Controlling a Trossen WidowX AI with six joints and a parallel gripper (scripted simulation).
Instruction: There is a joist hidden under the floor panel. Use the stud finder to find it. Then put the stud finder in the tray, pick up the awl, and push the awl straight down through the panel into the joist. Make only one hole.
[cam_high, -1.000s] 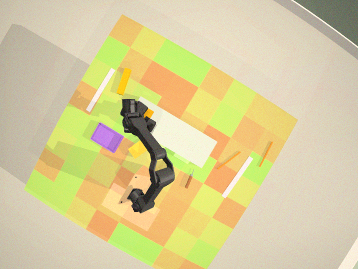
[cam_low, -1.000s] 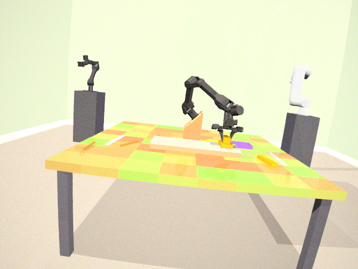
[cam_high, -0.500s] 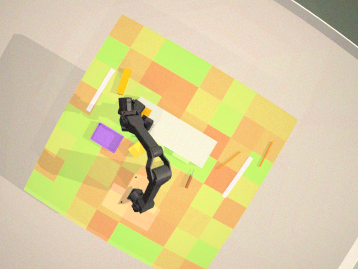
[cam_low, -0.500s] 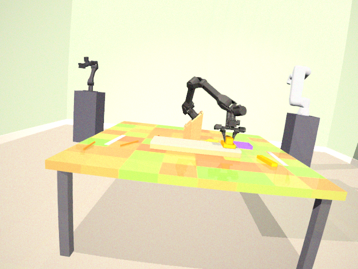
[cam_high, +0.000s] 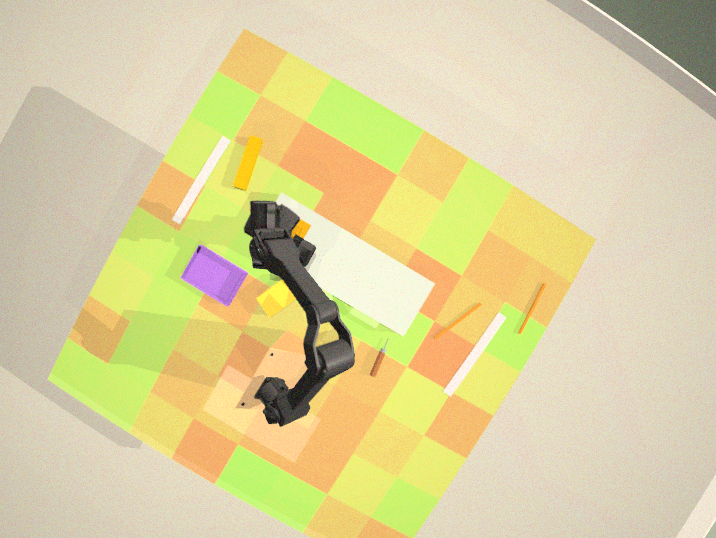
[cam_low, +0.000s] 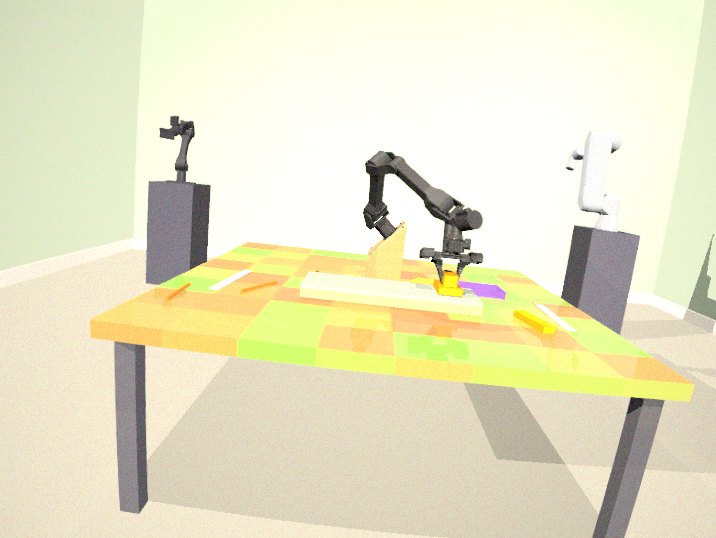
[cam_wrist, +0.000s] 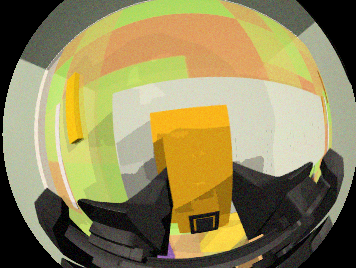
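Right now the purple tray is 23 cm behind my gripper tip, 14 cm to the left of it and 5 cm below it. From my gripper tip the other things lie so: awl (41 cm to the right, 16 cm behind, 6 cm below); yellow bar (24 cm to the left, 11 cm ahead, 6 cm below); stud finder (2 cm behind, 2 cm above).
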